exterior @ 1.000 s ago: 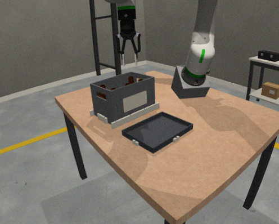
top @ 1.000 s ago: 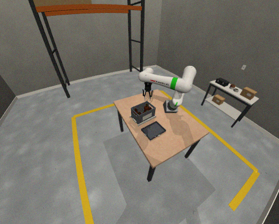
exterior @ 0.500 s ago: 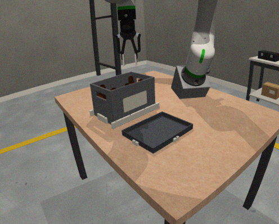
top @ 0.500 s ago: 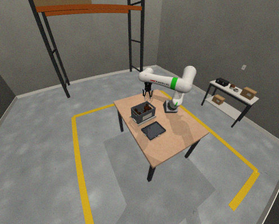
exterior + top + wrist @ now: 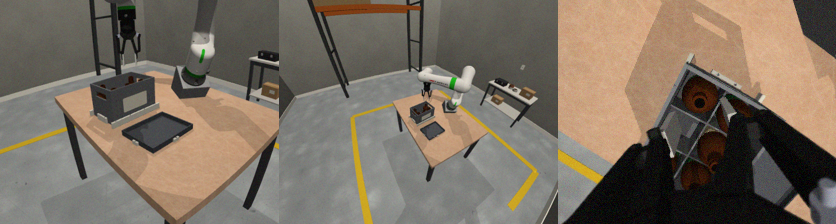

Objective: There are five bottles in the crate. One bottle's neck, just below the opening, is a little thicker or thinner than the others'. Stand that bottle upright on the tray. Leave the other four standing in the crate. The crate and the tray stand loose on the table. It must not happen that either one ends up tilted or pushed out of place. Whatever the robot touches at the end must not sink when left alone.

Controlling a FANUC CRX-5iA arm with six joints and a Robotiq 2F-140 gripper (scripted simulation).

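Now: the bottle 17 cm below my hand. From my hand the other things lie so: dark tray (11 cm ahead, 32 cm to the left, 24 cm below); then dark grey crate (9 cm ahead, 5 cm to the left, 17 cm below).
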